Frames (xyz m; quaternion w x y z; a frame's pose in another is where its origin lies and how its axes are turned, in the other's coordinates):
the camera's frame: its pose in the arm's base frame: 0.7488 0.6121 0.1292 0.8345 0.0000 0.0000 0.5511
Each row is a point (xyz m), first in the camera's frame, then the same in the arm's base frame.
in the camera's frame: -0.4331 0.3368 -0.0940
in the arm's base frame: 0.2690 0.3460 0.0352
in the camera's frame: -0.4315 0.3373 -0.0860
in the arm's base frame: 0.2692 0.3477 0.0432
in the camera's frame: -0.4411 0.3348 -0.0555
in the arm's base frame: 0.2677 0.3379 0.0737
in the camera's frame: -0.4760 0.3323 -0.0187
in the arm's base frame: 0.2563 0.3048 0.1105
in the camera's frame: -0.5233 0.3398 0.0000
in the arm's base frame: 0.2308 0.2642 0.1292
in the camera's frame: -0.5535 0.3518 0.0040
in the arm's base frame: 0.2079 0.2412 0.1332
